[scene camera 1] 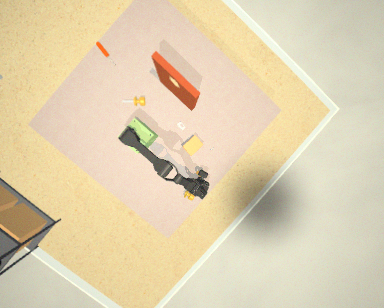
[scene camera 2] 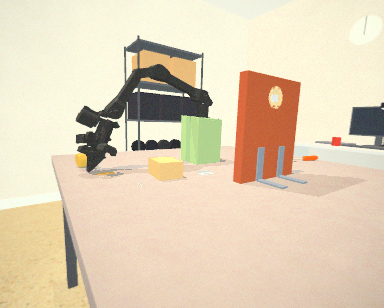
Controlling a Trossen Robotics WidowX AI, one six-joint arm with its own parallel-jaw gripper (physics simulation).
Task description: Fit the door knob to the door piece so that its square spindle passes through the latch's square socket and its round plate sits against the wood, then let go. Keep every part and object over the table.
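Places are measured from the arm's base along level axes (x left, y back, z up), in millimetres.
Pixels of known places: gripper, between the fingertips: (scene camera 1: 203, 181) (scene camera 2: 88, 172); arm's base, origin of its link: (scene camera 1: 131, 136) (scene camera 2: 201, 117).
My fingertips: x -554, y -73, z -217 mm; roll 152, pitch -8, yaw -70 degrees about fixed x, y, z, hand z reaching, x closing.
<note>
Ahead of a thing's pixels: the offset from my fingertips to its top centre. "spot": to the spot under its first point.
The door piece {spot: dx +482, dy -318, dz +214 mm} (scene camera 1: 185, 96) (scene camera 2: 265, 130), an orange-red board, stands upright on grey feet. A pale round latch part (scene camera 1: 174, 81) (scene camera 2: 275, 97) with a light square centre shows in its upper part. A yellow knob {dx +12, dy +140, dz +57 mm} (scene camera 1: 189, 195) (scene camera 2: 81, 160) lies near the table's edge, beside my gripper and partly hidden by it. A second yellow knob {spot: dx +704, dy -117, dz +50 mm} (scene camera 1: 140, 101) with a pale spindle lies farther back on the table. My gripper (scene camera 2: 90, 170) is shut, with nothing between its fingers. Its tips point down close to the table, right of the near knob in scene camera 2.
A yellow block {dx +240, dy -142, dz +52 mm} (scene camera 1: 192, 145) (scene camera 2: 167, 169) lies between my gripper and the door piece. A green block (scene camera 1: 145, 131) (scene camera 2: 207, 140) stands by the arm's base. A small white piece {dx +396, dy -189, dz +2 mm} (scene camera 1: 181, 125) (scene camera 2: 205, 172) and an orange-handled screwdriver {dx +1103, dy -195, dz +18 mm} (scene camera 1: 102, 49) (scene camera 2: 310, 158) also lie on the table.
</note>
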